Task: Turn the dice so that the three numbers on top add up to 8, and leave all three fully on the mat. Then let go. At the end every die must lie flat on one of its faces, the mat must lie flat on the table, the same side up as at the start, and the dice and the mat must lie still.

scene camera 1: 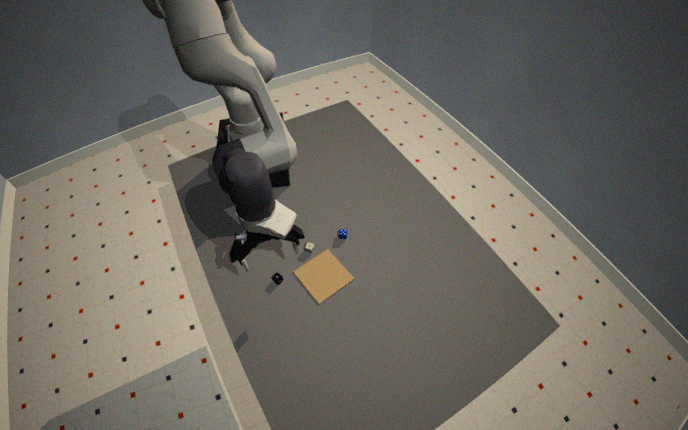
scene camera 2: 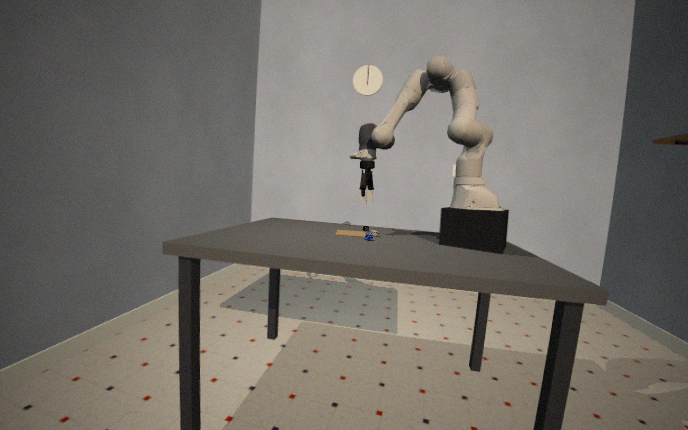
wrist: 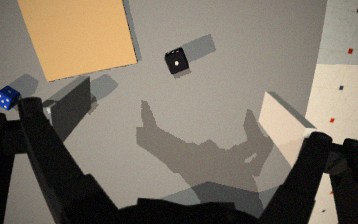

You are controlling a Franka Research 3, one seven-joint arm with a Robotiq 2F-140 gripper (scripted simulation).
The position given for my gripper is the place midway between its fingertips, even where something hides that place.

Note:
In view: my gripper (wrist: 177, 99) and a tan mat (scene camera 1: 324, 275).

